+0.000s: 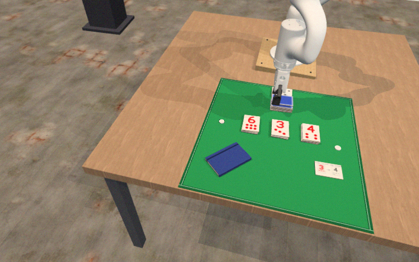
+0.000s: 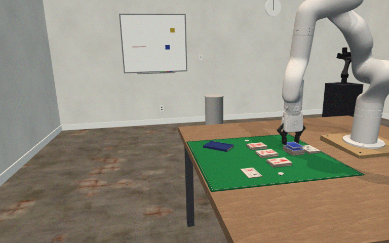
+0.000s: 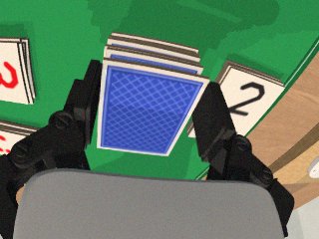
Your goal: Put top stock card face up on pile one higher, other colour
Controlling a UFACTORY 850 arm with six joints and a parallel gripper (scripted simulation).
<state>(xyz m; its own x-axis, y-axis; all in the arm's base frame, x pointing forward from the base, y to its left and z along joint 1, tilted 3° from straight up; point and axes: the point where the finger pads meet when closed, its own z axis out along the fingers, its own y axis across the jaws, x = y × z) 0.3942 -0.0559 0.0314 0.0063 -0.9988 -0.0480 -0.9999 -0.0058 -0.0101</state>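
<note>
Now: the black 2 90 mm behind my hand, 40 mm below it and 30 mm to the left of it. From my hand the other things lie so: green card cloth 180 mm ahead, 60 mm below, 20 mm to the left; then small reference card 310 mm ahead, 200 mm to the left, 50 mm below; then black 5 card 30 mm to the left, 10 mm below.
</note>
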